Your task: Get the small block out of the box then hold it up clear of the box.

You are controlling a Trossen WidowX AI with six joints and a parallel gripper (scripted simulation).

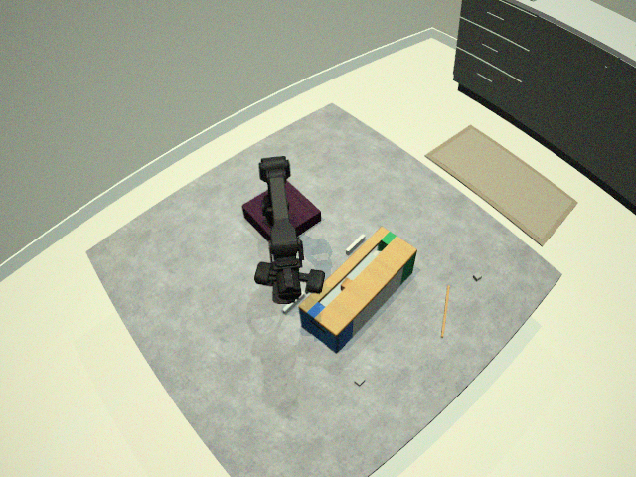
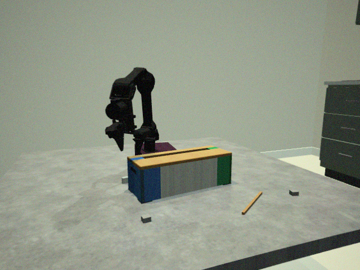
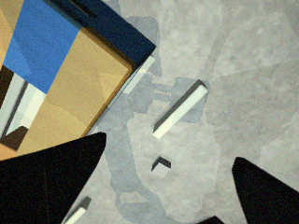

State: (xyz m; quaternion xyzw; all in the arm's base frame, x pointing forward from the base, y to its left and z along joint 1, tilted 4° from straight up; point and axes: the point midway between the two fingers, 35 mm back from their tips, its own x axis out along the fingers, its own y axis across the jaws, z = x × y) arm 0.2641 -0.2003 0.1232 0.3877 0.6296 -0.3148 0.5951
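Now: gripper tip 10 cm short of the tan block, 13 cm to the right of it and 5 cm above it. Also, from my gripper tip: orange stick: 37 cm ahead, 30 cm to the left, 13 cm below; then box: 8 cm ahead, 16 cm to the left, 7 cm below.
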